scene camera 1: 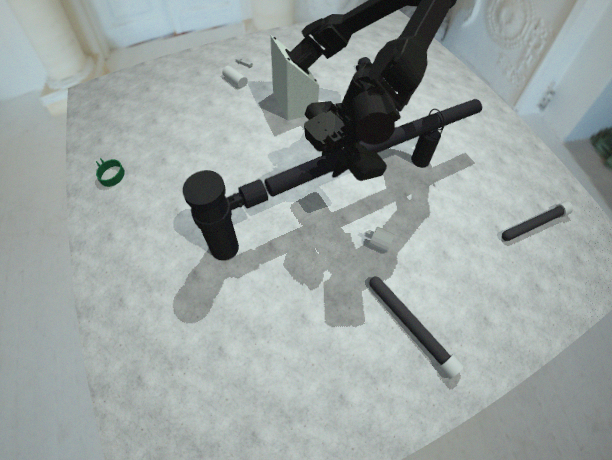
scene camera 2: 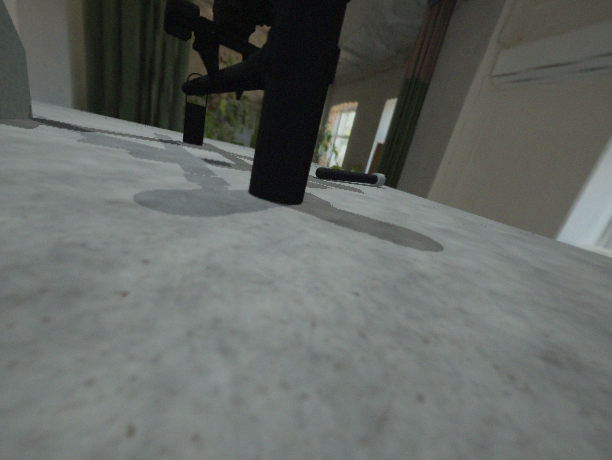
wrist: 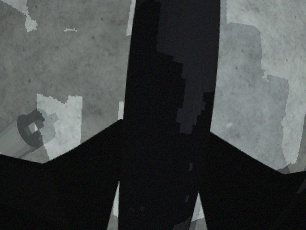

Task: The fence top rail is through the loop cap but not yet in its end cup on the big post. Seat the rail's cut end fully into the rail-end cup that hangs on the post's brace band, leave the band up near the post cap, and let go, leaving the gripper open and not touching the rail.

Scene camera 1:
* my gripper
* top rail
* big post
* small post
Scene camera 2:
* my gripper
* top rail
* big post
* small post
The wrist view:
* my gripper
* top rail
